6 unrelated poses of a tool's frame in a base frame.
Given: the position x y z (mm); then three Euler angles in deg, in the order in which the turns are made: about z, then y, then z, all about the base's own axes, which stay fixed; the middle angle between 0 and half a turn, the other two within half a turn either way.
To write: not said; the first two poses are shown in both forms.
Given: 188, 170, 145, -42.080, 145.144, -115.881
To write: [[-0.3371, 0.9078, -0.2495, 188], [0.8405, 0.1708, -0.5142, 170], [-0.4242, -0.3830, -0.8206, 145], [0, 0, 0, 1]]
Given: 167, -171, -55, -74.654, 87.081, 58.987
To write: [[0.8334, -0.2015, 0.5146, 167], [-0.4853, 0.1784, 0.8559, -171], [-0.2643, -0.9631, 0.0509, -55], [0, 0, 0, 1]]
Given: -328, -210, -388, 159.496, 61.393, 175.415
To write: [[0.4190, 0.2420, -0.8751, -328], [-0.3850, 0.9202, 0.0702, -210], [0.8223, 0.3075, 0.4788, -388], [0, 0, 0, 1]]
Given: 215, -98, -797, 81.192, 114.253, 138.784
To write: [[-0.6038, -0.4062, -0.6858, 215], [-0.7848, 0.1523, 0.6007, -98], [-0.1396, 0.9010, -0.4108, -797], [0, 0, 0, 1]]
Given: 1, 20, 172, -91.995, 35.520, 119.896
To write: [[0.8805, -0.3753, -0.2896, 1], [0.4736, 0.7225, 0.5037, 20], [0.0202, -0.5806, 0.8139, 172], [0, 0, 0, 1]]
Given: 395, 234, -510, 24.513, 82.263, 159.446
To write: [[-0.2604, -0.2671, -0.9278, 395], [-0.3455, -0.8716, 0.3479, 234], [-0.9016, 0.4111, 0.1346, -510], [0, 0, 0, 1]]
